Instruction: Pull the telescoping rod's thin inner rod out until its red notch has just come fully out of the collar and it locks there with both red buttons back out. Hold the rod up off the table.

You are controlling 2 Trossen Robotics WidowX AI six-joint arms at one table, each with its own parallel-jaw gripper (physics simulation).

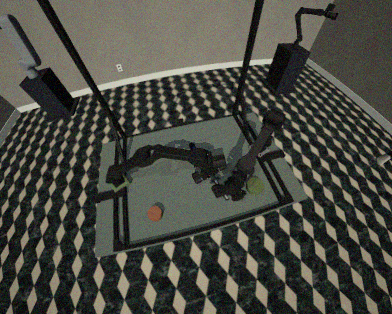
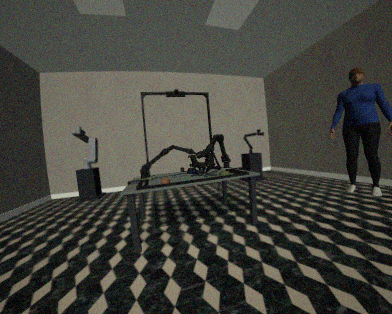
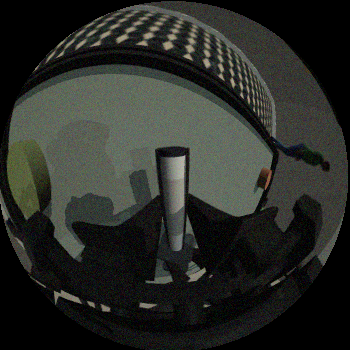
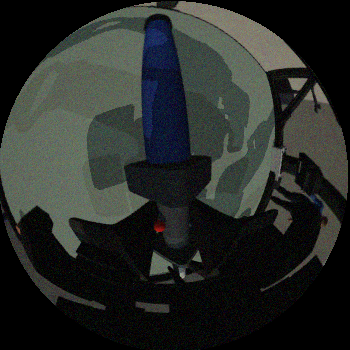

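Note:
The rod is held off the table between both arms, with its shadow apart from it. Its blue handle (image 4: pixel 165 110) ends at a dark block (image 4: pixel 167 177), followed by a grey tube (image 4: pixel 175 217). One red button (image 4: pixel 159 226) stands out beside the tube; the other does not show. My right gripper (image 4: pixel 172 199) is shut on the grey tube below the block. The pale inner rod (image 3: pixel 174 200) (image 4: pixel 182 271), with a black end cap (image 3: pixel 172 151), runs between the fingers of my left gripper (image 3: pixel 173 197), which is shut on it. No red notch shows; the collar area is partly hidden by fingers.
A green disc (image 1: pixel 255 185) (image 3: pixel 25 175) lies on the table close to the left arm. An orange disc (image 1: pixel 155 213) (image 2: pixel 165 181) (image 3: pixel 265 178) lies near the table's front edge. Black frame bars edge the table, and uprights stand at its back corners. The two wrists are close together.

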